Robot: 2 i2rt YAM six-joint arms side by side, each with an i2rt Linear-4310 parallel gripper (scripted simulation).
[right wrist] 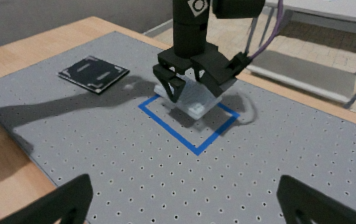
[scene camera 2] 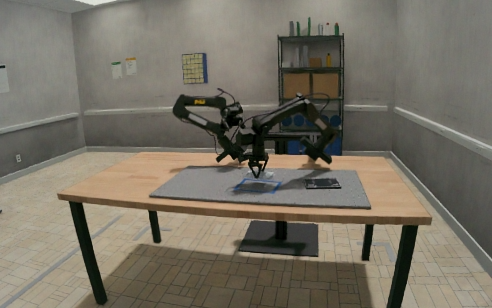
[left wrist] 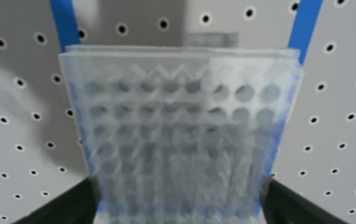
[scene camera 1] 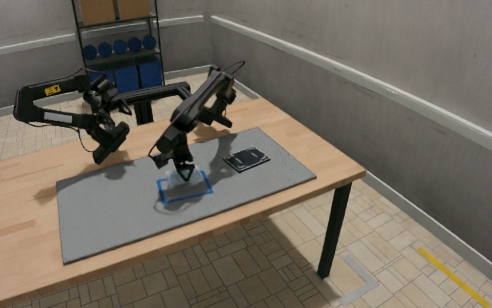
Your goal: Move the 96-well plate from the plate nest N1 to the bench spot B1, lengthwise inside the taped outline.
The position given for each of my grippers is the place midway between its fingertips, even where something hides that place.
Note:
I see my left gripper [left wrist: 179, 184], my right gripper [right wrist: 183, 183], a clear 96-well plate [left wrist: 159, 127] and a dark plate nest N1 [right wrist: 88, 75].
The clear 96-well plate also shows in the right wrist view [right wrist: 195, 99]. My left gripper shows as well in the right wrist view [right wrist: 186, 92].

